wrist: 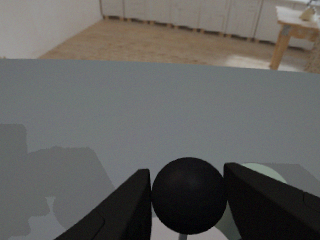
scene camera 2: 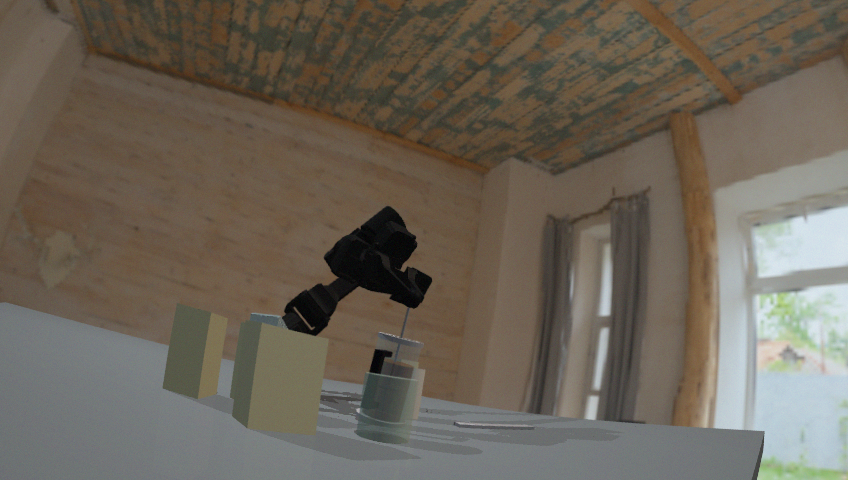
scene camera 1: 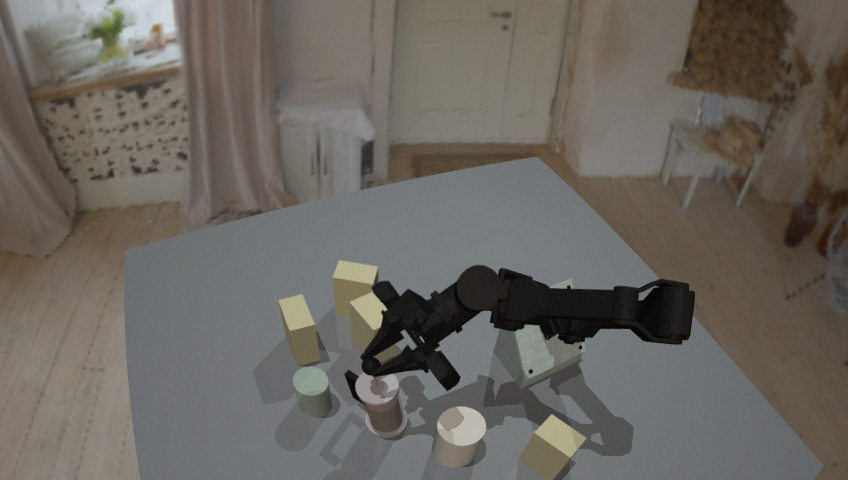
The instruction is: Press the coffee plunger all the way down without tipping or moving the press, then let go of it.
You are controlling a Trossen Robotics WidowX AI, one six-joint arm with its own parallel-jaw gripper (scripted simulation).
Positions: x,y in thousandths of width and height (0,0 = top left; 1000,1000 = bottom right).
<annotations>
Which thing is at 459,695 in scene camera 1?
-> The gripper.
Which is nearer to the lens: the coffee press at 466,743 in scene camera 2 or the block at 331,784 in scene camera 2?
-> The block.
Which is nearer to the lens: the coffee press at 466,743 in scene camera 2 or the pale green cylinder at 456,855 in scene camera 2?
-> The pale green cylinder.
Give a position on a block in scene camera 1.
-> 352,676
</annotations>
